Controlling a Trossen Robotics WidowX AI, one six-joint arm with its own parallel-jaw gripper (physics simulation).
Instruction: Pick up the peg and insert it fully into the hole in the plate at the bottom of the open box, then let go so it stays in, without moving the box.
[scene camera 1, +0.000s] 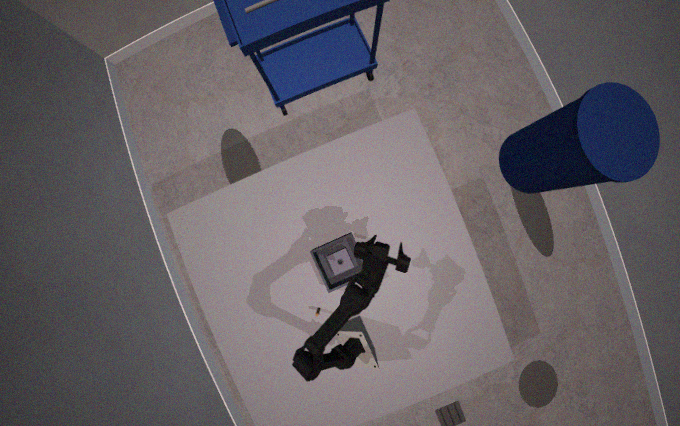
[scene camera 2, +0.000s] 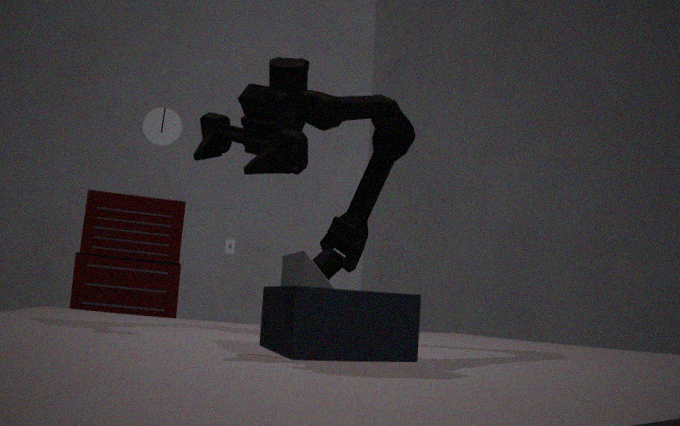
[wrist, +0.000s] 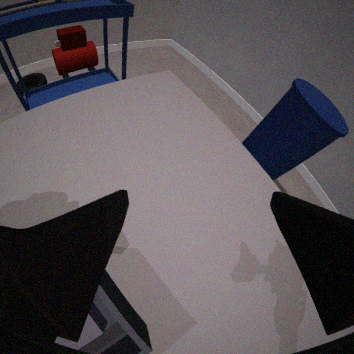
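Seen in the pictures: gripper, fingertip midpoint: (scene camera 1: 388, 239) (scene camera 2: 218, 164) (wrist: 201, 198); arm's base, link origin: (scene camera 1: 357, 344) (scene camera 2: 314, 275).
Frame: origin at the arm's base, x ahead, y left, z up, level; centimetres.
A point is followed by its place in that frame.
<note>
A small dark and orange piece (scene camera 1: 317, 311) {z -8.2, x 17.0, y 11.2 cm}, which looks like the peg, is on the table beside the arm's base; it is too small to tell how it stands. The open grey box (scene camera 1: 343, 241) {z -13.0, x 40.4, y -11.1 cm} (scene camera 2: 351, 326) {z -9.0, x 42.7, y -7.7 cm} (wrist: 131, 311) {z -10.7, x 28.3, y -16.2 cm} is on the table. At its bottom lies a light plate (scene camera 1: 331, 257) {z -8.0, x 36.4, y -3.8 cm} with a dark round hole (scene camera 1: 340, 261). My gripper (scene camera 1: 387, 240) {z 12.5, x 36.5, y -27.1 cm} (scene camera 2: 220, 165) {z 12.5, x 36.5, y -27.1 cm} (wrist: 201, 198) {z 12.5, x 36.5, y -27.1 cm} is wide open and empty, high above the table. In scene camera 1 it is right of the box, and its left part overlaps the box's right edge. The peg does not show in scene camera 2 or the wrist view.
The arm's pale wedge-shaped base mount (scene camera 1: 368, 346) {z 4.5, x -0.3, y -4.6 cm} (scene camera 2: 301, 270) {z 0.4, x 5.3, y -4.6 cm} stands near the box. Beyond the table (scene camera 1: 391, 150) {z -13.8, x 69.7, y -47.6 cm} are a blue cart (scene camera 1: 326, 92) (wrist: 124, 47), a blue cylinder (scene camera 1: 618, 131) (wrist: 295, 130) and a red cabinet (scene camera 2: 130, 230). Arm shadows lie on the table.
</note>
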